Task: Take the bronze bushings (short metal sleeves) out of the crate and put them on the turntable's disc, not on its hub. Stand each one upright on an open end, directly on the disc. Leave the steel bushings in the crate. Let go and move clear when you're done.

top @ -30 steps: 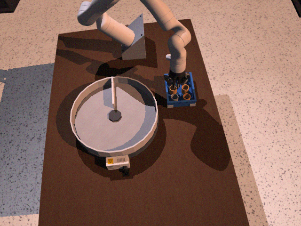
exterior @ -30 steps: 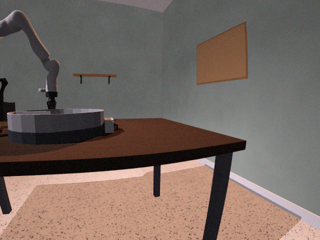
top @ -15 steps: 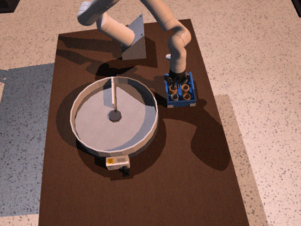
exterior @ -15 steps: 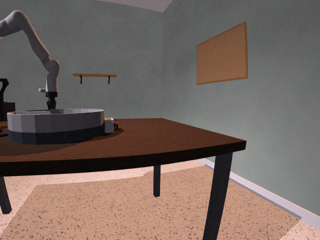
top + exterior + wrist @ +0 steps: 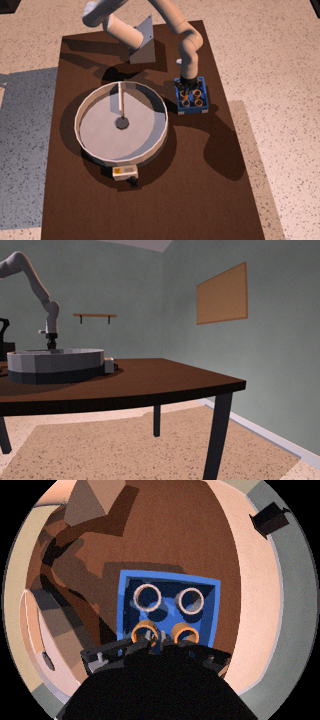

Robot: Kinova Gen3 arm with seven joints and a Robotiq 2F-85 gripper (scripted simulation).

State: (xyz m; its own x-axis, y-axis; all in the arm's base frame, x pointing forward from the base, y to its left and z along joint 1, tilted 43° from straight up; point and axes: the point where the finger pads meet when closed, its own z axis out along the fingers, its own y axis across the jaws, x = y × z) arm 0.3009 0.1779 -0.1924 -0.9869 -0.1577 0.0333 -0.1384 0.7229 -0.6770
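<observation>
Right now the blue crate is 3 cm below my hand and 2 cm to the left of it. Round my hand: turntable 30 cm to the right, 20 cm ahead, 1 cm below; then grey turntable disc 31 cm to the right, 18 cm ahead.
</observation>
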